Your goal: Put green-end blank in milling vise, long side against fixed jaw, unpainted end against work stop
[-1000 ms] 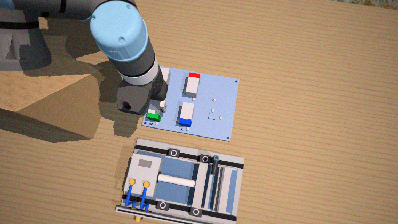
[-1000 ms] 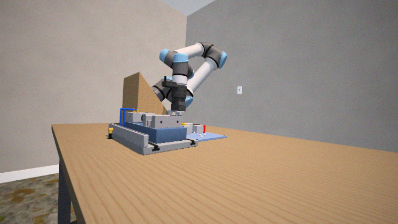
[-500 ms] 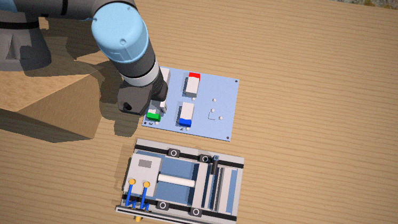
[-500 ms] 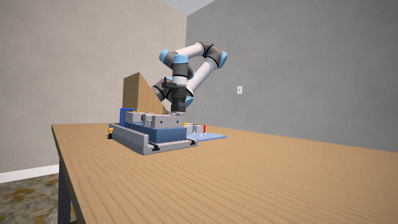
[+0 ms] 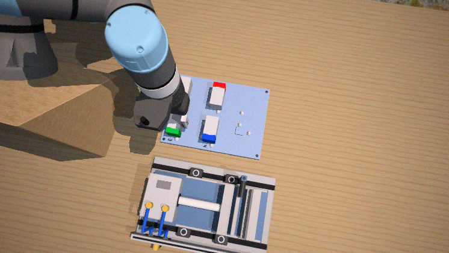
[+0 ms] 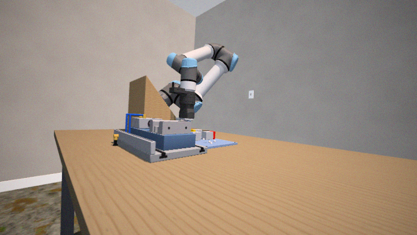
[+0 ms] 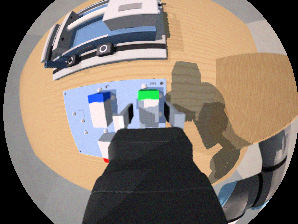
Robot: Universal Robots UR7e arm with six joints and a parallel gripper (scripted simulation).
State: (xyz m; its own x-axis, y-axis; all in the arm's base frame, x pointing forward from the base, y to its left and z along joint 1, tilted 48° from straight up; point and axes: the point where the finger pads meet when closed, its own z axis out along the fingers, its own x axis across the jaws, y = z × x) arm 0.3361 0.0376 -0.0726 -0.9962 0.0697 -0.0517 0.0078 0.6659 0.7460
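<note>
Right now my hand is 30 mm above the green-ended blank. The rest, counted from my hand: yellow-ended blank 90 mm to the left, 30 mm below; then blue-ended blank 90 mm ahead, 30 mm below; then light blue plate 90 mm ahead, 40 mm to the left, 50 mm below.
</note>
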